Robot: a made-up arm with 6 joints. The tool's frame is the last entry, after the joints.
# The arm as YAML. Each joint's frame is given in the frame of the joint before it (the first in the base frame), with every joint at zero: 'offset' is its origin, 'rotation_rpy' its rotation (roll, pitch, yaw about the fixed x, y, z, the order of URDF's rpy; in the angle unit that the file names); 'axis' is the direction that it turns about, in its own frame. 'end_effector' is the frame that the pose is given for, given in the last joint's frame.
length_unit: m
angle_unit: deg
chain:
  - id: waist
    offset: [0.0, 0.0, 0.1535]
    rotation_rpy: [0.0, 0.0, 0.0]
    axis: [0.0, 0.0, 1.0]
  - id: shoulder
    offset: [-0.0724, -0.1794, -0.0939]
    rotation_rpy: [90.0, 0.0, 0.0]
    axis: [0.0, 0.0, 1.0]
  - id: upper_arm
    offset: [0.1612, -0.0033, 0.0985]
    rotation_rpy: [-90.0, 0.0, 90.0]
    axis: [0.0, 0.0, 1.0]
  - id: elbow
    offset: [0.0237, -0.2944, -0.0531]
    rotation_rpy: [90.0, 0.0, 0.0]
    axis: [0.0, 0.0, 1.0]
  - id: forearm
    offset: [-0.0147, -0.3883, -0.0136]
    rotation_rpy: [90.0, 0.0, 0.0]
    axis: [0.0, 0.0, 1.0]
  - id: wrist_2
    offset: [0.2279, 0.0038, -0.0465]
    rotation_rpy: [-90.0, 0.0, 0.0]
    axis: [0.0, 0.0, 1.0]
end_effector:
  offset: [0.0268, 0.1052, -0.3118]
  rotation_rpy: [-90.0, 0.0, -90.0]
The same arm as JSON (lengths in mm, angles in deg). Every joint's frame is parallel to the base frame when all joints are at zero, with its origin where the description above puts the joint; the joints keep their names.
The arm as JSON. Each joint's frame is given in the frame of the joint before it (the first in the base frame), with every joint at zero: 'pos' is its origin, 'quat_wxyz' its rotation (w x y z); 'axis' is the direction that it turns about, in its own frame. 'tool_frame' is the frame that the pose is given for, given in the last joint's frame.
{"length_unit": "mm", "angle_unit": "deg", "joints": [{"joint": "waist", "pos": [0.0, 0.0, 153.5], "quat_wxyz": [1.0, 0.0, 0.0, 0.0], "axis": "+z"}, {"joint": "shoulder", "pos": [-72.4, -179.4, -93.9], "quat_wxyz": [1.0, 0.0, 0.0, 0.0], "axis": "-y"}, {"joint": "upper_arm", "pos": [161.2, -98.5, -3.3], "quat_wxyz": [1.0, 0.0, 0.0, 0.0], "axis": "-x"}, {"joint": "elbow", "pos": [53.1, -294.4, 23.7], "quat_wxyz": [1.0, 0.0, 0.0, 0.0], "axis": "-y"}, {"joint": "forearm", "pos": [388.3, 13.6, -14.7], "quat_wxyz": [1.0, 0.0, 0.0, 0.0], "axis": "+x"}, {"joint": "wrist_2", "pos": [-46.5, -3.8, 227.9], "quat_wxyz": [1.0, 0.0, 0.0, 0.0], "axis": "-y"}], "tool_frame": {"pos": [-105.2, 311.8, 26.8], "quat_wxyz": [1.0, 0.0, 0.0, 0.0]}}
